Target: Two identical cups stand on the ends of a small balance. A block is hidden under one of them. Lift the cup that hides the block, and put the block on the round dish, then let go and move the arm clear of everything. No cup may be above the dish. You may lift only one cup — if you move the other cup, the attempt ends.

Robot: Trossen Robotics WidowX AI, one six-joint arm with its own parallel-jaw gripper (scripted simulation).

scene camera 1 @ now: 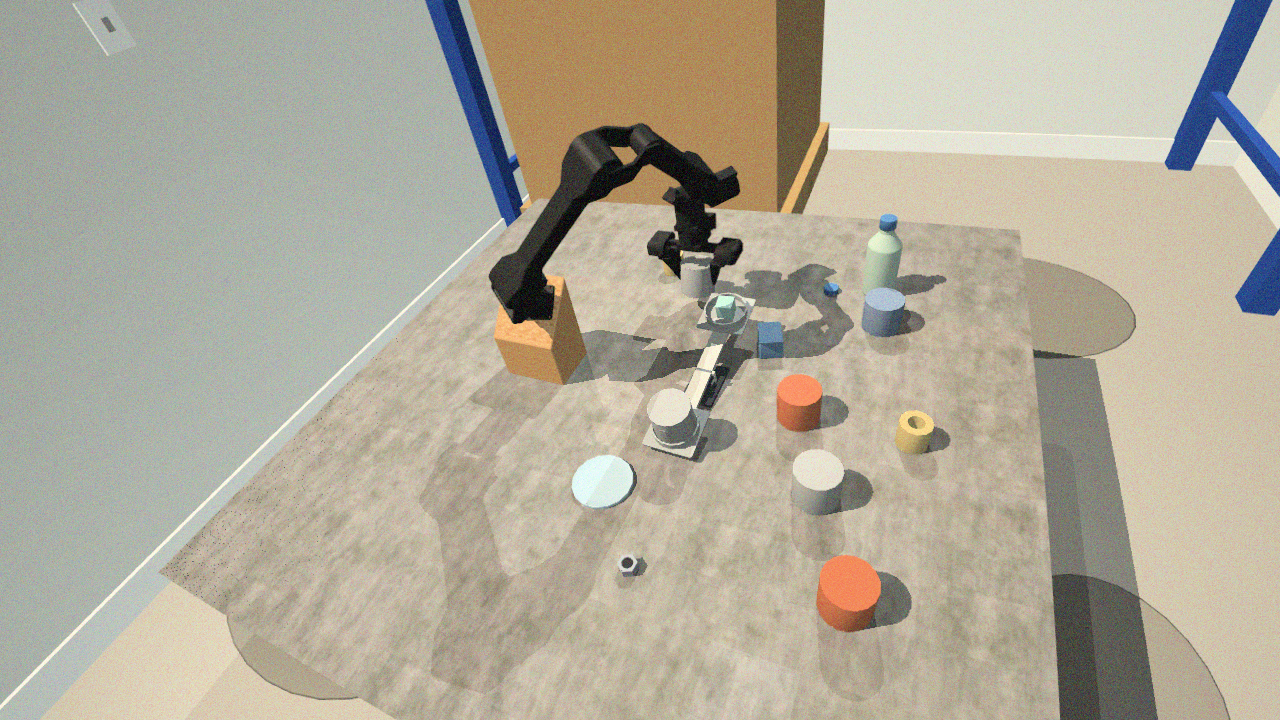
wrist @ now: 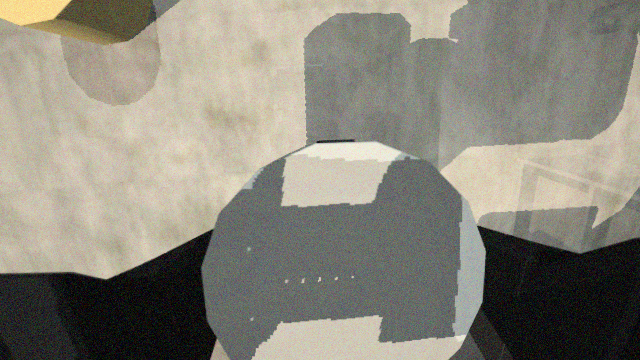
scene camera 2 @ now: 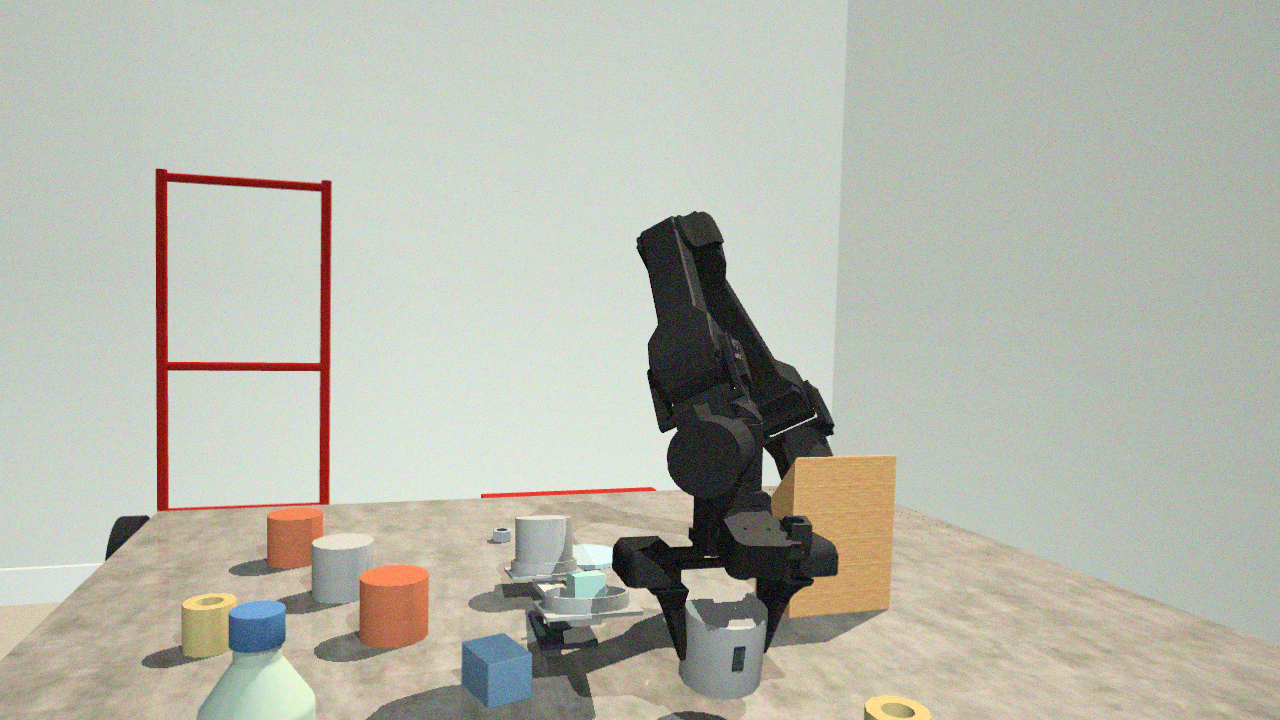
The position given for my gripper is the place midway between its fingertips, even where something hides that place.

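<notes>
I see my gripper (scene camera 2: pixel 722 655), and it is my gripper (scene camera 1: pixel 698 281) again in scene camera 1, and my gripper (wrist: pixel 331 227) in the wrist view. There is a yellow ring (scene camera 2: pixel 205 618). I also see a bottle (scene camera 1: pixel 884 250), though the bottle is out of frame in the wrist view. A mint block (scene camera 2: pixel 589 584) is in the scene too, and in the wrist view the mint block is out of frame. I see a blue cube (scene camera 1: pixel 770 341) and a balance (scene camera 1: pixel 721 327). Then there is a pale blue round dish (scene camera 1: pixel 604 481), and scene camera 2 shows the pale blue round dish (scene camera 2: pixel 589 557) as well.
</notes>
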